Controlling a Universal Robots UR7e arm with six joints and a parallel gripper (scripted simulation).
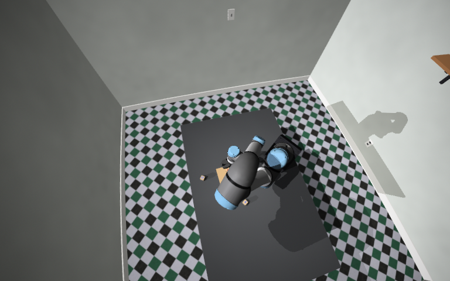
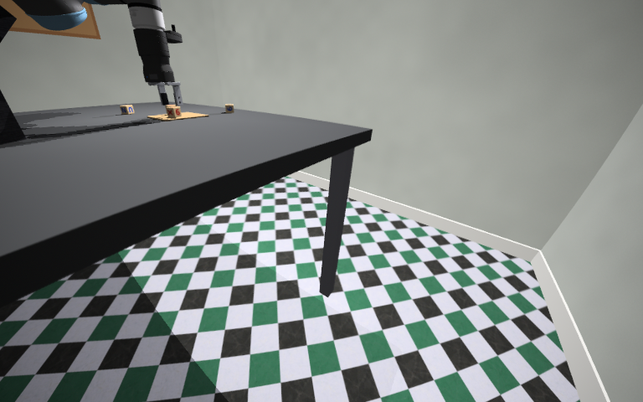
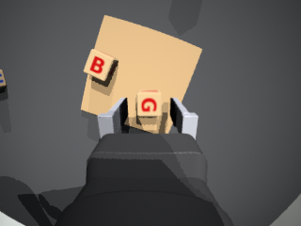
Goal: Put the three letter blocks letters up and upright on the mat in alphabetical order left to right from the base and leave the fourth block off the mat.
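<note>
My hand is 4 cm above the G block. The rest, counted from my hand: mat (5 cm below, 3 cm to the left, 1 cm ahead).
</note>
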